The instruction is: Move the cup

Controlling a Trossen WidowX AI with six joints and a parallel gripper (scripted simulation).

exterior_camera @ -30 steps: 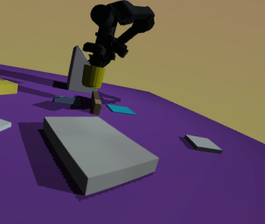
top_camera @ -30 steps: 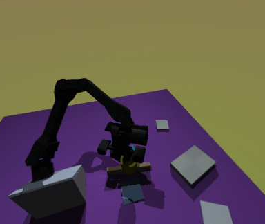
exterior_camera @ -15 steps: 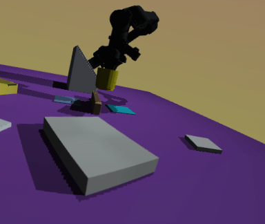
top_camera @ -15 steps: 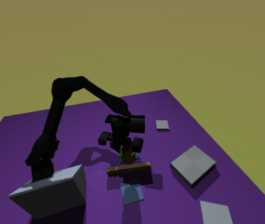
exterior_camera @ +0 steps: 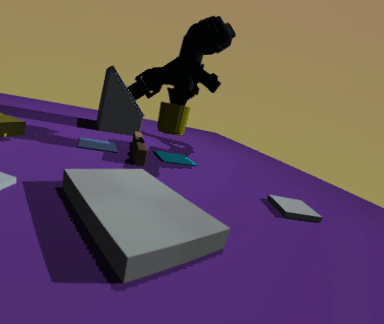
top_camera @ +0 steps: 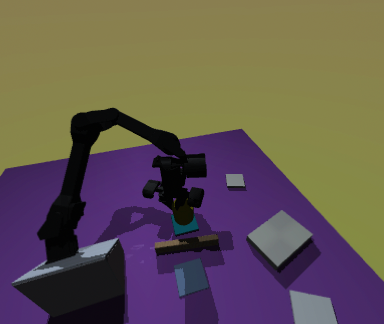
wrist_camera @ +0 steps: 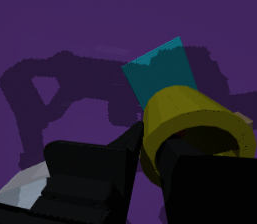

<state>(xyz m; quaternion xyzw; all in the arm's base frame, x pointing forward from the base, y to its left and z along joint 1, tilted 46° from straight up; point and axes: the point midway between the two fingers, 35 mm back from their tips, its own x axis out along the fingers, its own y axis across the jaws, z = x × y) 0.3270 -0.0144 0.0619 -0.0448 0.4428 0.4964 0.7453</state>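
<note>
My gripper tip is now 100 mm above the teal pad, 30 mm short of it and 10 mm to the right of it. The rest, counted from my gripper tip: blue-grey pad: 170 mm to the right, 100 mm below, 20 mm behind; then brown bar: 90 mm below, 80 mm to the right; then yellow cup: 20 mm to the right, 20 mm ahead.
</note>
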